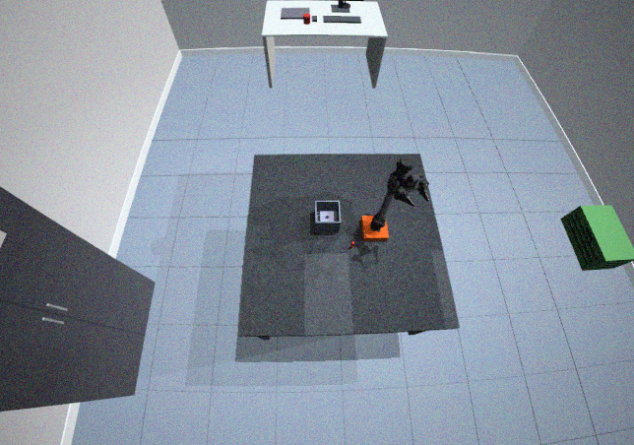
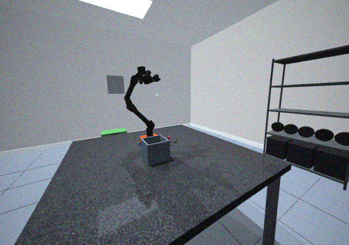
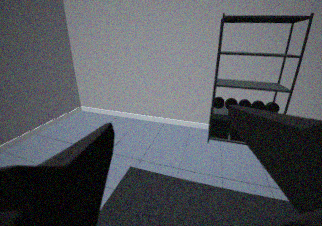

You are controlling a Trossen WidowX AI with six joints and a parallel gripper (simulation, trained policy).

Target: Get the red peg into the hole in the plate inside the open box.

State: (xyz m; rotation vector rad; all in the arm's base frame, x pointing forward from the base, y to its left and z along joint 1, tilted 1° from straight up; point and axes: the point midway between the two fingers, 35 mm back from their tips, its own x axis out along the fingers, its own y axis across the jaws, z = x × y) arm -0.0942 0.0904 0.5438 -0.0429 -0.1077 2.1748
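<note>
My gripper tip is 260 mm short of the red peg, 40 mm to the right of it and 560 mm above it. Also, from my gripper tip: plate: 450 mm ahead, 120 mm to the right, 550 mm below.
</note>
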